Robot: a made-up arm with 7 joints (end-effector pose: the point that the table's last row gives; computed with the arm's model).
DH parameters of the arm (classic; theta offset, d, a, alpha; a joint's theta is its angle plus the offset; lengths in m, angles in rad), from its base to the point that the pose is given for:
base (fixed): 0 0.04 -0.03 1.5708
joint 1: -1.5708 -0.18 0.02 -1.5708
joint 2: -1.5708 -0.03 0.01 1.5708
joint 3: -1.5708 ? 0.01 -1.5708
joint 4: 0 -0.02 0.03 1.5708
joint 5: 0 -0.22 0.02 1.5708
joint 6: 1.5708 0 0.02 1.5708
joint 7: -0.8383 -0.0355 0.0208 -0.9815
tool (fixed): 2.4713 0.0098 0 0
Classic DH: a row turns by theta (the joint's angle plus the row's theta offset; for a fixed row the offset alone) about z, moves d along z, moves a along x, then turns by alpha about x.
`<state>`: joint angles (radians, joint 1 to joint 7).
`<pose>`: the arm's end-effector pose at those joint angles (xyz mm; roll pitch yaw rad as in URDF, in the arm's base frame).
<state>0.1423 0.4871 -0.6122 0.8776 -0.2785 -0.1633 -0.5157</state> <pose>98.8 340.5 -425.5 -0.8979 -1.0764 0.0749</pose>
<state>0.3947 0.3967 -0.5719 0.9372 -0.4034 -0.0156 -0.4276</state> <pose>224.4 292.2 -379.7 -0.7713 -1.2606 -0.0725</pose>
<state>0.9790 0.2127 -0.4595 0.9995 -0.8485 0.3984 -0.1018</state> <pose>431.2 202.7 -155.7 0.7978 -1.3231 -1.4371</pose>
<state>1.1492 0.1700 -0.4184 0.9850 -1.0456 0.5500 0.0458</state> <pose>464.4 185.3 -73.7 0.9742 -1.2774 -1.4447</pose>
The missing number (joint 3, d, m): -0.34
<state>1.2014 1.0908 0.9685 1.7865 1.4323 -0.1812 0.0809</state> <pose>30.5 530.7 66.1 1.6120 0.2015 2.0147</pose>
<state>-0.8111 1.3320 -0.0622 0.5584 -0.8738 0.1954 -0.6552</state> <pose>-124.6 686.4 -96.2 0.4609 0.4114 -0.7750</pose>
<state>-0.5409 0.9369 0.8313 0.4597 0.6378 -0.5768 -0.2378</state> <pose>-193.0 600.4 -221.8 -2.4315 -1.0240 2.7978</pose>
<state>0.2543 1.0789 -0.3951 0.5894 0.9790 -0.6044 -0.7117</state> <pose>79.5 602.0 -231.9 -2.6301 -0.8010 2.7625</pose>
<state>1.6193 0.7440 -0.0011 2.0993 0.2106 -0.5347 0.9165</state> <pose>188.8 391.2 181.1 0.9396 0.0653 -2.8703</pose>
